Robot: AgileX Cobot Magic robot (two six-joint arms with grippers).
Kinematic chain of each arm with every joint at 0, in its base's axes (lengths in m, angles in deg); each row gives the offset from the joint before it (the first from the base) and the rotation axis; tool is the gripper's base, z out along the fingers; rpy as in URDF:
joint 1: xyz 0 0 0.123 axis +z
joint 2: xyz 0 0 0 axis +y
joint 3: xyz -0.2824 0 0.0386 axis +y
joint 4: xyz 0.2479 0 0.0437 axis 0.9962 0 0.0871
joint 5: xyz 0 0 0 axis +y
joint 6: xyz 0.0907 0 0.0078 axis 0.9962 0 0.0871
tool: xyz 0 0 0 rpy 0 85 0
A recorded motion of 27 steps. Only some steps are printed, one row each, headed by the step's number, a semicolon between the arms.
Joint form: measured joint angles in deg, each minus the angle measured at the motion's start. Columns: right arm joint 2, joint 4, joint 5, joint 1, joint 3, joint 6; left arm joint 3, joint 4, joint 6, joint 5, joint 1, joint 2.
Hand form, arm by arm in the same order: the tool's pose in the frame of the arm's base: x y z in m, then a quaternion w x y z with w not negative. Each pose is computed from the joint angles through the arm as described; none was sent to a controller.
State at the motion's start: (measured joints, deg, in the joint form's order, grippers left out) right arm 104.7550 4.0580 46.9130 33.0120 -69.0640 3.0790; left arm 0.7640 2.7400 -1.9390 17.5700 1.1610 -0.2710
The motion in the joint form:
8: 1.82 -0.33 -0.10 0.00 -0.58 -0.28; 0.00 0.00 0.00 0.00 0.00 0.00
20: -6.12 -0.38 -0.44 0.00 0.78 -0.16; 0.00 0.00 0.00 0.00 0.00 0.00
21: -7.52 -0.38 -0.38 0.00 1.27 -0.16; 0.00 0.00 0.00 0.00 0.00 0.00
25: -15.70 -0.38 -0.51 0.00 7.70 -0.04; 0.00 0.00 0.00 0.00 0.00 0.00
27: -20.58 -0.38 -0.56 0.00 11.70 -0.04; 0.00 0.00 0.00 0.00 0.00 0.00
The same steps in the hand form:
8: 0.2993 0.1996 0.1794 0.08534 -0.24008 0.96545 0.05467; 0.0543 0.0024 0.1812 0.62203 -0.00782 0.78280 0.01561
20: 0.2869 0.1915 0.2224 0.14201 -0.23868 0.95781 0.07387; 0.0543 0.0024 0.1812 0.62203 -0.00782 0.78280 0.01561
21: 0.2835 0.1892 0.2285 0.14892 -0.23859 0.95660 0.07627; 0.0543 0.0024 0.1812 0.62203 -0.00782 0.78280 0.01561
25: 0.2544 0.1704 0.2445 0.16412 -0.23722 0.95400 0.08166; 0.0543 0.0024 0.1812 0.62203 -0.00782 0.78280 0.01561
27: 0.2363 0.1585 0.2506 0.17166 -0.23702 0.95250 0.08425; 0.0543 0.0024 0.1812 0.62203 -0.00782 0.78280 0.01561

